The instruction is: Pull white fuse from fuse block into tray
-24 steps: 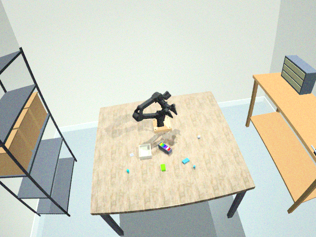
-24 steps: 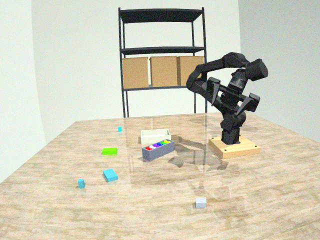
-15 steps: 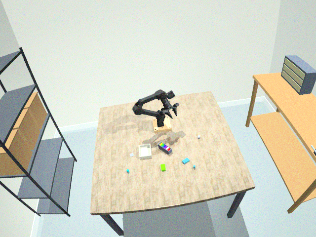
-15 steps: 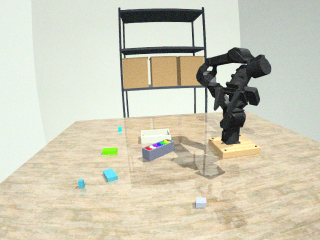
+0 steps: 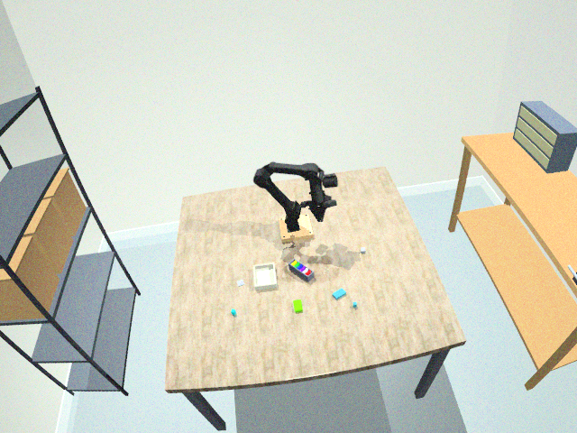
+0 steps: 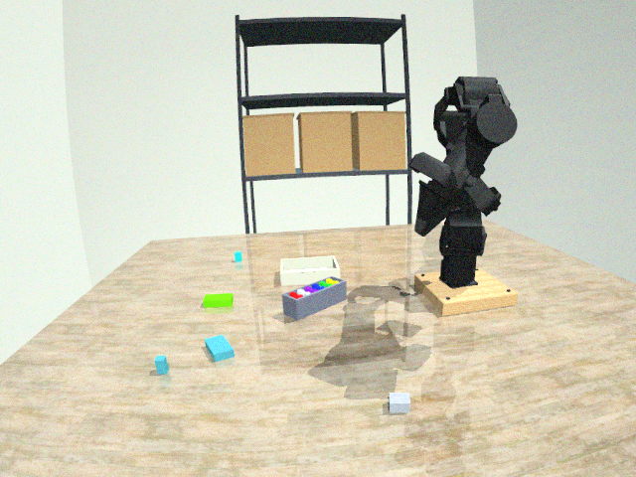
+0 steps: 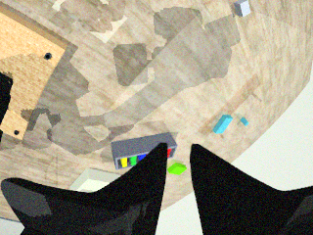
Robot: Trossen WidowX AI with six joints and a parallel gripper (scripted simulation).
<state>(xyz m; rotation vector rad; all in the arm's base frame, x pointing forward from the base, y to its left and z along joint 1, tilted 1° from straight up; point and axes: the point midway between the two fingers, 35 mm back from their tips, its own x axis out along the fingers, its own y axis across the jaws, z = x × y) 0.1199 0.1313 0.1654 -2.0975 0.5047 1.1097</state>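
The white fuse is 18 cm ahead of my gripper tip, 10 cm to the right of it and 14 cm below it. Round my gripper tip: red fuse (19 cm ahead, 9 cm to the right, 14 cm below); then grey cube (8 cm ahead, 19 cm to the left, 16 cm below); then white tray (16 cm ahead, 29 cm to the right, 16 cm below).
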